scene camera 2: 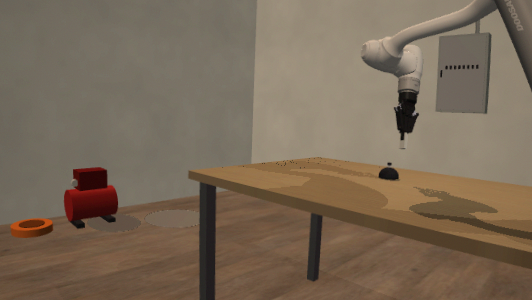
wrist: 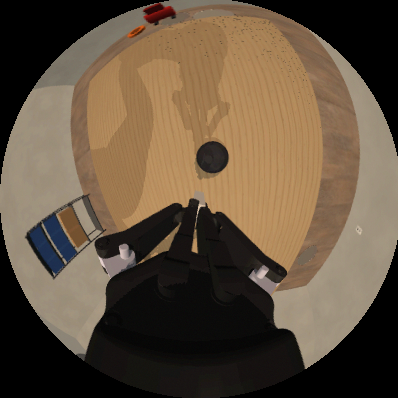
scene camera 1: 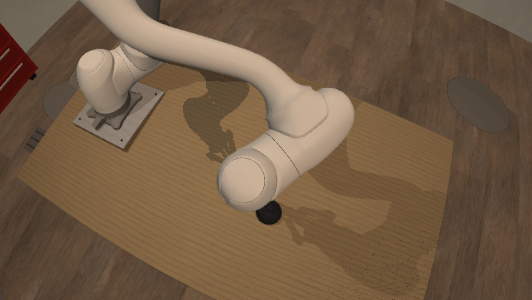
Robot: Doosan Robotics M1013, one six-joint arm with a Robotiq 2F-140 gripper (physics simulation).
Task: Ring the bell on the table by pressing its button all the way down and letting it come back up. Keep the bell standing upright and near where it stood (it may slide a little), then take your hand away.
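Where they show: gripper, fingertip midpoint: (scene camera 2: 402,148) (wrist: 197,197); arm's base, link origin: (scene camera 1: 114,106).
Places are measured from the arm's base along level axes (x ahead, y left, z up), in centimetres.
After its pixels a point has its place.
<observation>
A black dome bell (scene camera 1: 269,213) {y -14.6, x 74.0, z 2.1 cm} (scene camera 2: 388,173) {y -10.0, x 72.2, z 0.1 cm} (wrist: 212,157) {y -14.4, x 73.7, z 4.1 cm} stands upright on the wooden table (scene camera 1: 165,200) {y -24.1, x 39.4, z -2.5 cm} (scene camera 2: 280,192) {y 43.4, x 84.7, z -2.4 cm} (wrist: 270,150) {y -29.0, x 73.9, z -2.4 cm}. Its small button (scene camera 2: 389,164) {y -12.6, x 73.3, z 3.6 cm} sticks up from the top in scene camera 2. My gripper (scene camera 2: 403,145) {y -11.6, x 67.4, z 10.8 cm} (wrist: 197,197) {y -11.6, x 67.4, z 10.8 cm} is shut and empty and points down. Its fingertips are above the bell's height, apart from the button and a little to the right of it in scene camera 2. In the wrist view the fingertips show just below the bell. In scene camera 1 the arm's wrist hides the gripper and reaches over the bell's upper edge.
The arm's base plate (scene camera 1: 145,113) {y 2.3, x 14.9, z -0.2 cm} is bolted at the table's left end in scene camera 1. A red compressor (scene camera 2: 91,201) and an orange ring (scene camera 2: 17,230) are on the floor beyond the table. A grey cabinet (scene camera 2: 462,90) hangs on the wall. A shelf with blue bins (wrist: 60,237) shows in the wrist view.
</observation>
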